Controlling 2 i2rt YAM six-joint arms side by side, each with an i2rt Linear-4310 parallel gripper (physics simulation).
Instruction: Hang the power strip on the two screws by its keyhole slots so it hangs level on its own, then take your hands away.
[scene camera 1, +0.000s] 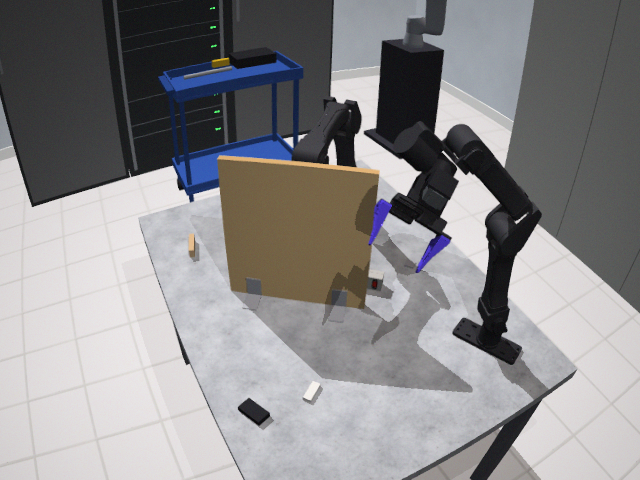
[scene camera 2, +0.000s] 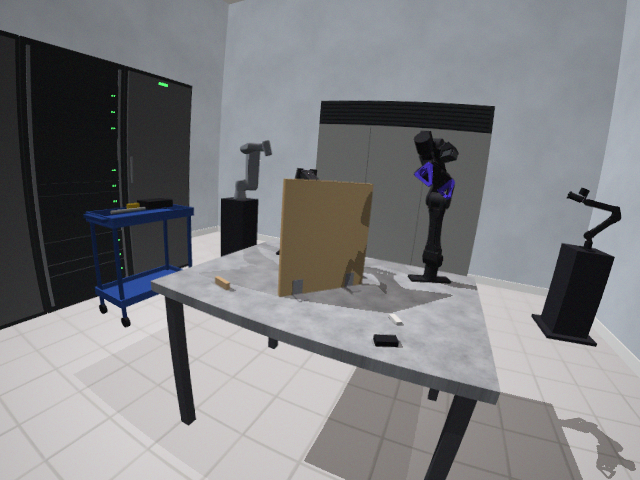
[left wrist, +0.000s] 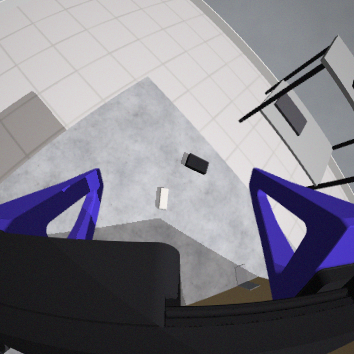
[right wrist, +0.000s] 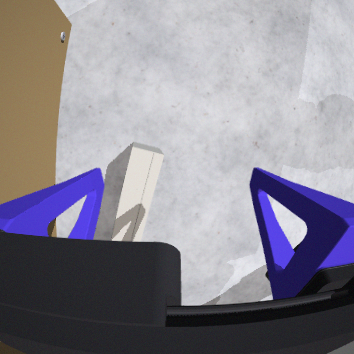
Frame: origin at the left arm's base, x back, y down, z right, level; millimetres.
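Seen in the pictures: left gripper, fingertip midpoint: (scene camera 1: 393, 259) (scene camera 2: 439, 192) (left wrist: 175, 176); right gripper, fingertip midpoint: (right wrist: 176, 175); left arm's base at its link origin: (scene camera 1: 487, 342) (scene camera 2: 429, 279).
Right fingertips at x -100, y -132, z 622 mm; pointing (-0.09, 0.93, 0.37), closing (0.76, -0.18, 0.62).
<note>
Pixels of each thing's top centre, then the offset from my right fingertips to it. "spot": a spot on its surface instead.
- off-white power strip at its top centre: (right wrist: 119, 265) dx +43, dy +87, dz -139 mm
- upright tan board at its top centre: (scene camera 1: 296, 163) (scene camera 2: 332, 181) dx -85, dy -288, dz -113 mm
- screw head at a spot on its surface: (right wrist: 62, 36) spot: dx -156, dy +108, dz +33 mm
- white block at its top centre: (scene camera 1: 311, 390) (left wrist: 163, 197) (scene camera 2: 395, 317) dx -310, dy +122, dz -349 mm
- black box at its top centre: (scene camera 1: 253, 409) (left wrist: 197, 162) (scene camera 2: 386, 338) dx -444, dy +116, dz -287 mm
- tan block at its top centre: (scene camera 1: 191, 241) (scene camera 2: 222, 279) dx -136, dy +105, dz +273 mm
The off-white power strip (right wrist: 135, 185) lies on the table at the screw side of the upright tan board (scene camera 1: 294, 232) (scene camera 2: 323, 235) (right wrist: 25, 100); its end with a red switch (scene camera 1: 374, 281) shows past the board's edge. Its keyhole slots are not visible. One screw head (right wrist: 62, 36) shows near the board's edge; the other screw does not show. My right gripper (right wrist: 176, 175) is open and empty above the strip, which shows between the fingers, nearer the left one; the board hides this gripper in both scene views. My left gripper (scene camera 1: 393, 257) (left wrist: 175, 176) is open and empty in the air beside the board.
Clear brackets (scene camera 1: 253, 286) (scene camera 1: 338, 298) stand at the board's foot. A white block (scene camera 1: 311, 391) (scene camera 2: 395, 319) (left wrist: 163, 198) and a black box (scene camera 1: 253, 411) (scene camera 2: 385, 340) (left wrist: 197, 163) lie at one end of the table, a tan block (scene camera 1: 191, 245) (scene camera 2: 222, 282) toward the other.
</note>
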